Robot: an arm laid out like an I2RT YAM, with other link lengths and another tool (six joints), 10 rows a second.
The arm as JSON. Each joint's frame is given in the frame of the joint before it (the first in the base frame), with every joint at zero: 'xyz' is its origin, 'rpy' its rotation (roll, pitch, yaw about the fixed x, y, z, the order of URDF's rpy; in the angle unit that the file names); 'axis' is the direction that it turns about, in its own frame. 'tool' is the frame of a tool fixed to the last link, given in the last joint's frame.
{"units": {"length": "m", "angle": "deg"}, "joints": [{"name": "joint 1", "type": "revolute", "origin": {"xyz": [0.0, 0.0, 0.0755], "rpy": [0.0, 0.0, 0.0]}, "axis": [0.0, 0.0, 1.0]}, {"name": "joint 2", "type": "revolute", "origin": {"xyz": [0.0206, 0.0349, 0.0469], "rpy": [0.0, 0.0, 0.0]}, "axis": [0.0, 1.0, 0.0]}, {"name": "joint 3", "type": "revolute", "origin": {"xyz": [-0.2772, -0.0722, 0.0], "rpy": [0.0, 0.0, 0.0]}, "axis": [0.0, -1.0, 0.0]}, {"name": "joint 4", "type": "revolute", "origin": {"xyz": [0.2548, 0.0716, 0.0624], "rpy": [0.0, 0.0, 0.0]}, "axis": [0.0, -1.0, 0.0]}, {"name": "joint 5", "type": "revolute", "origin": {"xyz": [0.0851, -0.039, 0.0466], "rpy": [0.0, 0.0, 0.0]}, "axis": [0.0, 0.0, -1.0]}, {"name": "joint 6", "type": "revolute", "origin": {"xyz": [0.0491, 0.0, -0.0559], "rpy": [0.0, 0.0, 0.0]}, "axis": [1.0, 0.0, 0.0]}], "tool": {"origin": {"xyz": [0.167, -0.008, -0.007], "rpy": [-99.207, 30.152, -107.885]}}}
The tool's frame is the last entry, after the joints.
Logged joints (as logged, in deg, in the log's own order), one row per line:
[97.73, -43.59, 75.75, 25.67, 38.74, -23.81]
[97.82, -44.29, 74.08, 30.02, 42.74, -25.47]
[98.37, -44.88, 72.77, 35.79, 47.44, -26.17]
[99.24, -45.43, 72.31, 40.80, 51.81, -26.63]
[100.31, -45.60, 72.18, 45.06, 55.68, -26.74]
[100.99, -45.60, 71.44, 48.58, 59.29, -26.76]
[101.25, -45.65, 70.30, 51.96, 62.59, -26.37]
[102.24, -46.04, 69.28, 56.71, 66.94, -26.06]
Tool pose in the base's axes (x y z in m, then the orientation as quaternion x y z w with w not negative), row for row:
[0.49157, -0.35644, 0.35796, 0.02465, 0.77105, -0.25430, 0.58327]
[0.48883, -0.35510, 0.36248, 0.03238, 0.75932, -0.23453, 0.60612]
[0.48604, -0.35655, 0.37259, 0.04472, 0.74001, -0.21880, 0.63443]
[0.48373, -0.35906, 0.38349, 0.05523, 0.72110, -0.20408, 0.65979]
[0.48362, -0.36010, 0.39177, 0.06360, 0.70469, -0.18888, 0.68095]
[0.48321, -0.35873, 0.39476, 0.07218, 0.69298, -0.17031, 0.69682]
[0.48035, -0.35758, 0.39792, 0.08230, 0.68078, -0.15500, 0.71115]
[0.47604, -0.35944, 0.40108, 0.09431, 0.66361, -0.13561, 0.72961]
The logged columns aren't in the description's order. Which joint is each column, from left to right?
Columns, left to right: joint 2, joint 1, joint 3, joint 4, joint 6, joint 5.
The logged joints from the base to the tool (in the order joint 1, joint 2, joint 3, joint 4, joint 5, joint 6), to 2 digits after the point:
[-43.59, 97.73, 75.75, 25.67, -23.81, 38.74]
[-44.29, 97.82, 74.08, 30.02, -25.47, 42.74]
[-44.88, 98.37, 72.77, 35.79, -26.17, 47.44]
[-45.43, 99.24, 72.31, 40.80, -26.63, 51.81]
[-45.60, 100.31, 72.18, 45.06, -26.74, 55.68]
[-45.60, 100.99, 71.44, 48.58, -26.76, 59.29]
[-45.65, 101.25, 70.30, 51.96, -26.37, 62.59]
[-46.04, 102.24, 69.28, 56.71, -26.06, 66.94]

